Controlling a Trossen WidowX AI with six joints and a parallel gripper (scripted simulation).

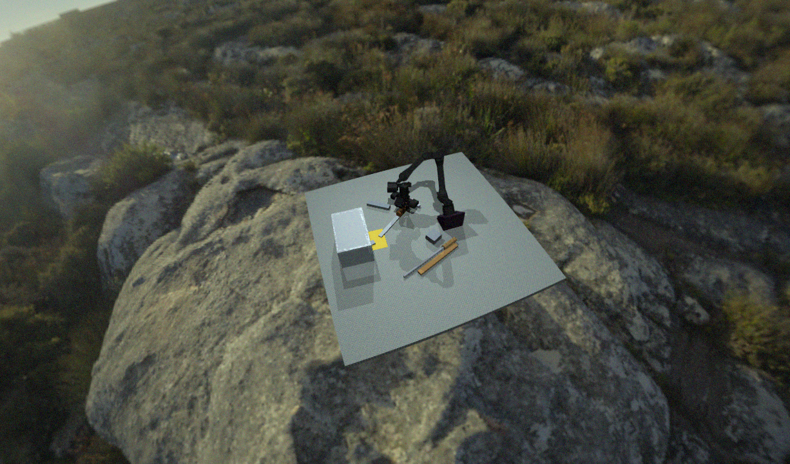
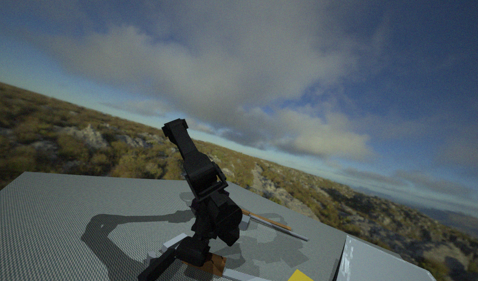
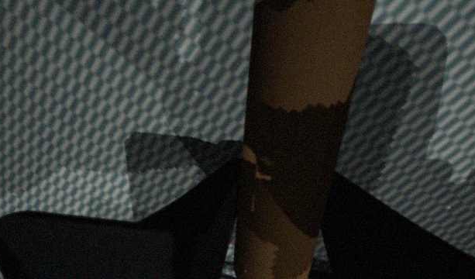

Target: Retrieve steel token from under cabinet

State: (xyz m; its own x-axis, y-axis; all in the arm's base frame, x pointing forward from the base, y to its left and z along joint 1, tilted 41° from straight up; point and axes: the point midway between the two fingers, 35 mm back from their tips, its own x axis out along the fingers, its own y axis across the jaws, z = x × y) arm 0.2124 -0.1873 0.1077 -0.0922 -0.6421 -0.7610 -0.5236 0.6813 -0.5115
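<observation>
Right now the small grey cube is 6 cm behind my gripper tip and 9 cm to the right of it. Also, from my gripper tip: grey bar 9 cm behind, 1 cm to the right; grey block 6 cm behind, 30 cm to the left, 1 cm above; wooden stick 1 cm behind, 45 cm to the left.
</observation>
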